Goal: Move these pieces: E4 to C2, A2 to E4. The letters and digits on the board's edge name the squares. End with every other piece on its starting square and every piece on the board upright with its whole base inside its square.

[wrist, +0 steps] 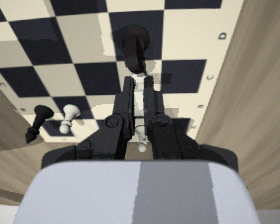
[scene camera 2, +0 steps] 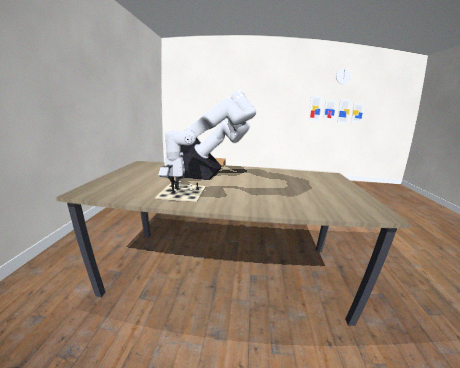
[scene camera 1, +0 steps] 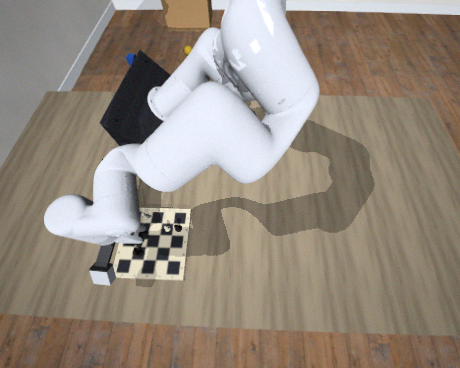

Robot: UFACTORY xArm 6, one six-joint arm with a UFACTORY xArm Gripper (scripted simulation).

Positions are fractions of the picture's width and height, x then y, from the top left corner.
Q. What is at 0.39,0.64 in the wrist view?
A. My gripper.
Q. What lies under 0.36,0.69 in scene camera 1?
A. A checkered board.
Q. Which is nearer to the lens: the black piece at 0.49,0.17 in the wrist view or the checkered board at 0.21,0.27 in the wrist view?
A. The black piece.
